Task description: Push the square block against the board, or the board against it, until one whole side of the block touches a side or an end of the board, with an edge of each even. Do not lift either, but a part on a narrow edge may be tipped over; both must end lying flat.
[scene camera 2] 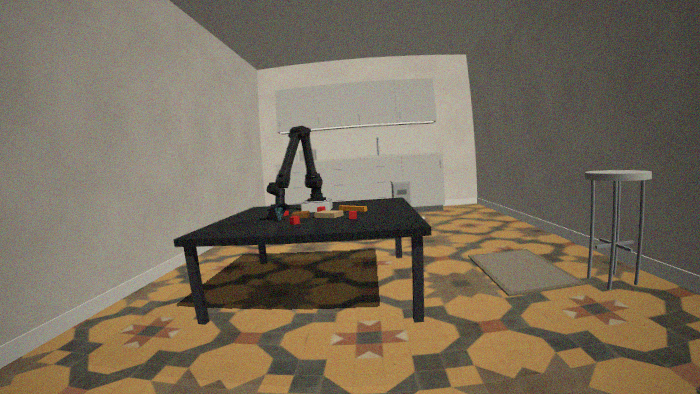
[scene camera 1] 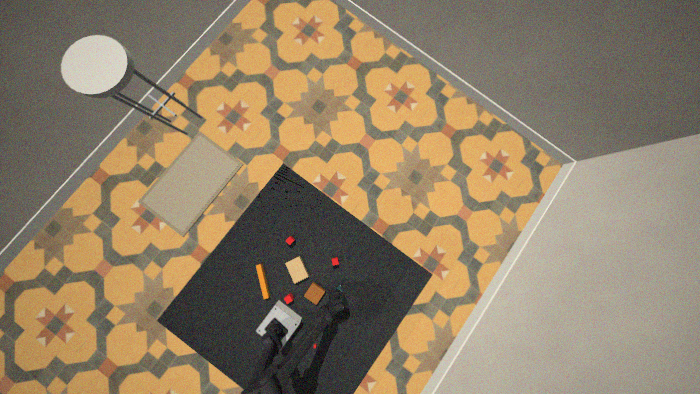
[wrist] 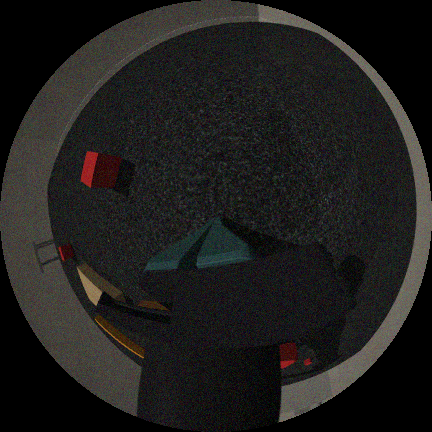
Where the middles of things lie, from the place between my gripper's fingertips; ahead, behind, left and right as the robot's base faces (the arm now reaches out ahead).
Labels:
Now: the tan wooden board [wrist: 93, 283] 11 cm behind my hand, 28 cm to the left of it and 1 cm above it.

